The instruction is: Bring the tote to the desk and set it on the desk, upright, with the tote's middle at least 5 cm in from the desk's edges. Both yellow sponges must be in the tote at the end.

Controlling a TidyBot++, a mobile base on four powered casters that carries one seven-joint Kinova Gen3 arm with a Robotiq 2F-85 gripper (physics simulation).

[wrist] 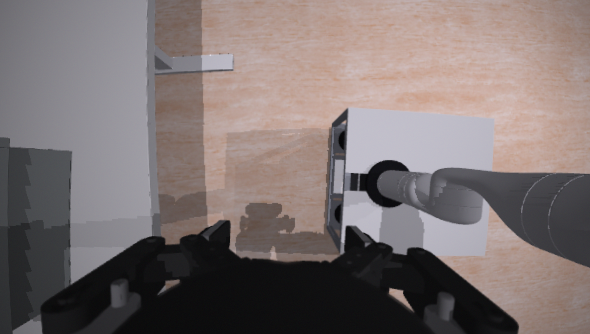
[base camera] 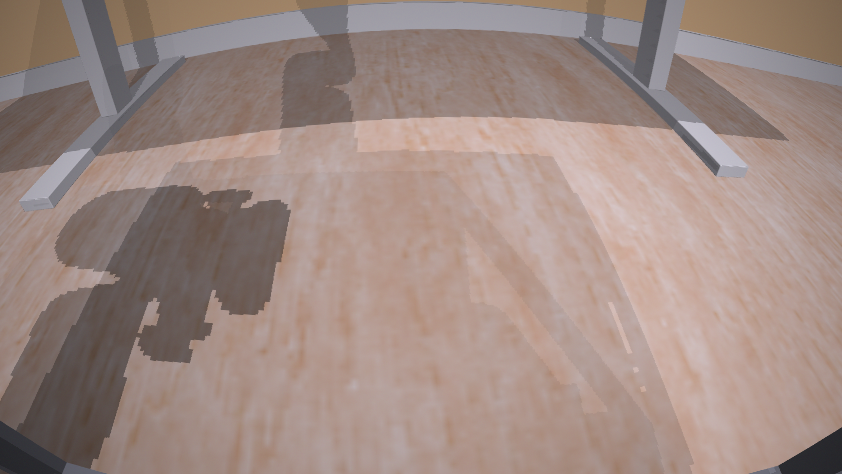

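Note:
The grey tote stands on the desk at the left border of the wrist view. Part of its outer side wall and a corner of its rim show, and it looks upright. A strip of bare desk top lies between that wall and the desk's near edge. The inside of the tote is out of view, and the yellow sponges do not show in either view. My gripper is open and empty, high above the floor between the desk and my base, apart from the tote.
My base and arm are at the right of the wrist view, with a gap of floor between base and desk. In the base camera, the desk's left leg and right leg stand ahead on long feet, before the wall's skirting.

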